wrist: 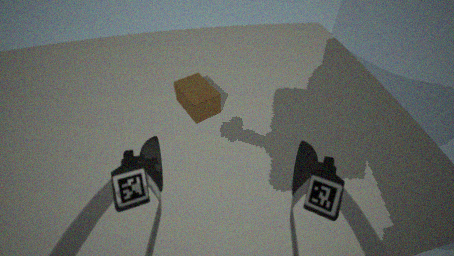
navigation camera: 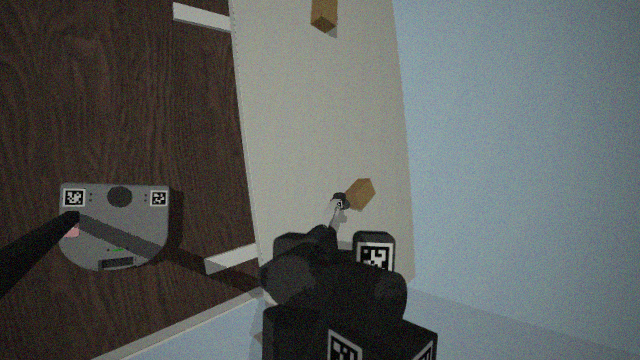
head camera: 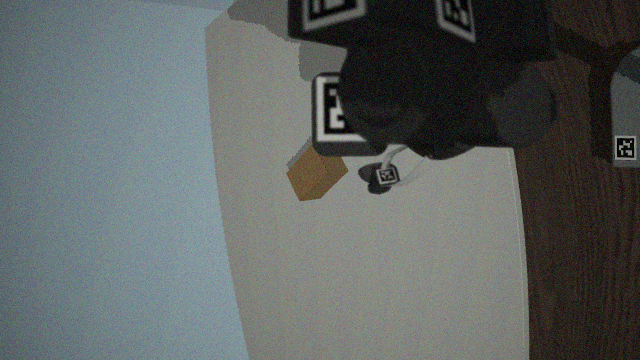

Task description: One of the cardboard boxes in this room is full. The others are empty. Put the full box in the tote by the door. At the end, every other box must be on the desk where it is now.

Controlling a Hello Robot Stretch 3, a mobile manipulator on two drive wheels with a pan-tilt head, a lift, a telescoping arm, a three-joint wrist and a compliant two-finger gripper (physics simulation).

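Places are measured from the robot's base along level axes (x back, y down, z right), in metres.
Pixels of known places: gripper, fingertip midpoint: (wrist: 228,157) (navigation camera: 340,229); robot's base, origin of the base link: (navigation camera: 119,195).
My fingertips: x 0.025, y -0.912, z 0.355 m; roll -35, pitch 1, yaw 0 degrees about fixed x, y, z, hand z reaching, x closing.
Note:
Ahead of a thing's pixels: the offset from my fingertips to its top centre. "pt": to the spot under its first point. Level surfaces: height alone.
A brown cardboard box @[dx -0.070, dy +0.142, dz +0.269 m] (head camera: 316,174) (navigation camera: 362,194) (wrist: 198,98) stands turned at an angle on the pale desk @[dy +0.192 m] (head camera: 400,275) (navigation camera: 310,110) (wrist: 90,100), near the desk's wall side. A second cardboard box @[dx -0.612, dy +0.142, dz +0.088 m] (navigation camera: 324,15) stands farther along the desk, cut off by the top edge of the navigation view. Whether either box is full cannot be seen. My gripper (head camera: 379,178) (navigation camera: 340,201) (wrist: 228,157) is open and empty above the desk, with the nearer box beyond the fingertips and slightly left in the wrist view. The tote does not show in these views.
A blue wall (head camera: 110,175) (navigation camera: 510,150) (wrist: 150,17) runs along the desk's far side, with another wall at its end. My grey base (navigation camera: 120,225) is on the dark wood floor @[dy +0.912 m] (head camera: 580,260) (navigation camera: 115,100) beside the desk. White desk legs @[pt dx -0.919, dy +0.887, dz -0.088 m] (navigation camera: 202,17) show at the floor side. My arm's shadow falls on the desk.

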